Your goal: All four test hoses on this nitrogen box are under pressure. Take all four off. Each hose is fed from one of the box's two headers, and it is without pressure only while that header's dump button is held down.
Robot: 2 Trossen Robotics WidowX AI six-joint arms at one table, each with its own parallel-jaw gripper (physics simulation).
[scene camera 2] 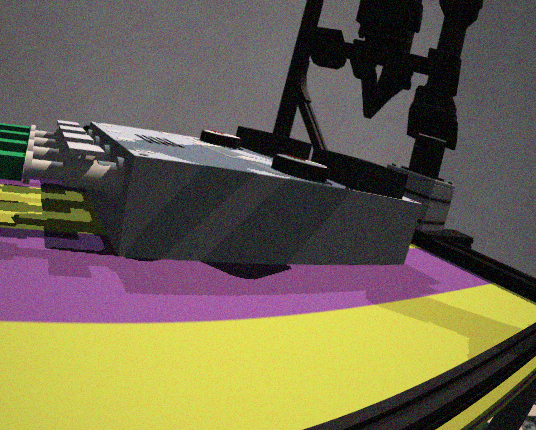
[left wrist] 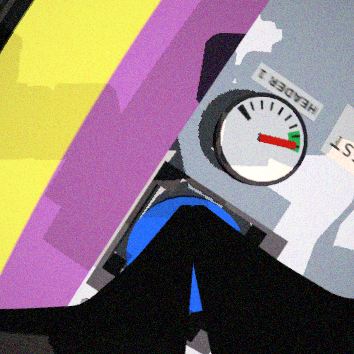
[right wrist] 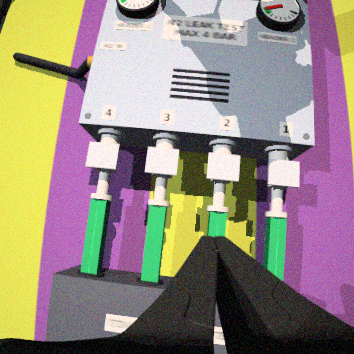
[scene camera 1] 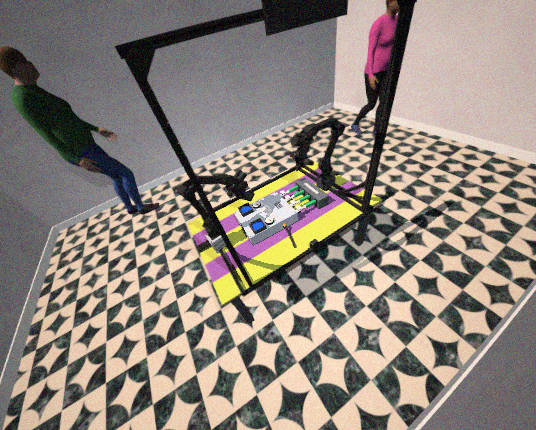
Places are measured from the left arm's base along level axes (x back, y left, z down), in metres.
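Pixels of known places: left gripper, fingertip midpoint: point(scene camera 2: 366, 116) point(left wrist: 190, 216) point(scene camera 1: 245, 199); right gripper, fingertip midpoint: point(right wrist: 211, 246) point(scene camera 1: 296, 171); left arm's base, origin of the base link: point(scene camera 2: 422, 175) point(scene camera 1: 214, 234); right arm's base, origin of the base link: point(scene camera 1: 325, 176).
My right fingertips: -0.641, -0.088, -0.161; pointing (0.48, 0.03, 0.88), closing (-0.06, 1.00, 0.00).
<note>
For each thing: its middle in the pictures, then the offset to it from my right fingertips, as dx, dy, dz. "pt": a spot on its surface instead.
- hose 3, surface spot: point(right wrist: 153, 242) pt -0.007, -0.045, +0.208
- hose 2, surface spot: point(right wrist: 217, 224) pt +0.010, +0.029, +0.208
- hose 1, surface spot: point(right wrist: 276, 245) pt -0.018, +0.095, +0.208
- header 1 gauge, surface spot: point(left wrist: 240, 155) pt +0.299, +0.139, +0.178
- header 1 blue dump button, body centre: point(left wrist: 185, 250) point(scene camera 1: 246, 210) +0.368, +0.144, +0.187
- grey block, surface spot: point(right wrist: 100, 300) pt -0.066, -0.102, +0.192
- header 2 gauge, surface spot: point(right wrist: 137, 5) pt +0.292, -0.055, +0.177
- blue button, body centre: point(scene camera 1: 258, 227) +0.397, -0.044, +0.187
- black lever, surface spot: point(right wrist: 50, 65) point(scene camera 1: 291, 237) pt +0.269, -0.209, +0.259
The nitrogen box point(scene camera 1: 280, 218) point(scene camera 2: 250, 220) point(left wrist: 305, 45) point(right wrist: 140, 85) lies on the striped mat. In the right wrist view, hose 4 point(right wrist: 95, 237), hose 3 point(right wrist: 153, 242), hose 2 point(right wrist: 217, 224) and hose 1 point(right wrist: 276, 245) are green and line up with their numbered ports through white connectors. The header 1 gauge point(left wrist: 240, 155) point(right wrist: 280, 14) has its red needle at the green mark. My left gripper point(left wrist: 190, 216) point(scene camera 2: 370, 115) is shut and empty, above the header 1 blue dump button point(left wrist: 150, 225) point(scene camera 1: 245, 210), partly hiding it. My right gripper point(right wrist: 211, 246) is shut and empty, above hose 2.
A grey block point(right wrist: 100, 300) stands at the hoses' far ends. The header 2 gauge point(right wrist: 137, 5) is partly cut off. The other blue button point(scene camera 1: 257, 226) is on the box's nearer side. A black lever point(right wrist: 50, 65) point(scene camera 1: 290, 237) sticks out beside the box. Black frame posts point(scene camera 1: 165, 117) surround the table.
</note>
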